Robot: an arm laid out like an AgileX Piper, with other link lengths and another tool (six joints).
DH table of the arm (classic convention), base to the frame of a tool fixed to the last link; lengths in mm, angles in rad. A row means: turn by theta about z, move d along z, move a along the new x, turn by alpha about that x. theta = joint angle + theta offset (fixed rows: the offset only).
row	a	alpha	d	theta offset
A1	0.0	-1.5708	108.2	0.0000
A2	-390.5	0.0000	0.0	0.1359
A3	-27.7	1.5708	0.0	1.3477
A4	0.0	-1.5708	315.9	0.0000
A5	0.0	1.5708	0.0	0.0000
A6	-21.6	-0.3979	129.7	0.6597
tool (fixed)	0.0	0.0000	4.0	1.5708
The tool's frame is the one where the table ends.
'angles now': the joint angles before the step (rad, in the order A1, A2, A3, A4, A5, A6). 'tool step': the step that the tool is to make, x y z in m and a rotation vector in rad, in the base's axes. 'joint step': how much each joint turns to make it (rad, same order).
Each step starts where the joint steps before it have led.
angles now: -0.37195 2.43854 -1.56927 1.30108 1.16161 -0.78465
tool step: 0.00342 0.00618 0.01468 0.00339 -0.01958 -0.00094
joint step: 0.01104 -0.02263 0.00001 0.01315 0.00000 0.00628
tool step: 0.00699 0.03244 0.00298 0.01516 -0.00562 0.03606
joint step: 0.05333 -0.00204 0.00001 0.02275 -0.00097 0.00217
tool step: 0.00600 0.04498 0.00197 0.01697 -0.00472 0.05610
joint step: 0.07274 0.00002 -0.00005 0.02422 0.00002 0.00002
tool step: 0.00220 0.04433 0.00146 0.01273 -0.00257 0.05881
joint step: 0.07111 -0.00003 0.00006 0.01790 -0.00002 -0.00003
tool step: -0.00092 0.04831 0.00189 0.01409 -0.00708 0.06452
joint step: 0.07724 0.00002 -0.00002 0.02186 0.00001 -0.00583
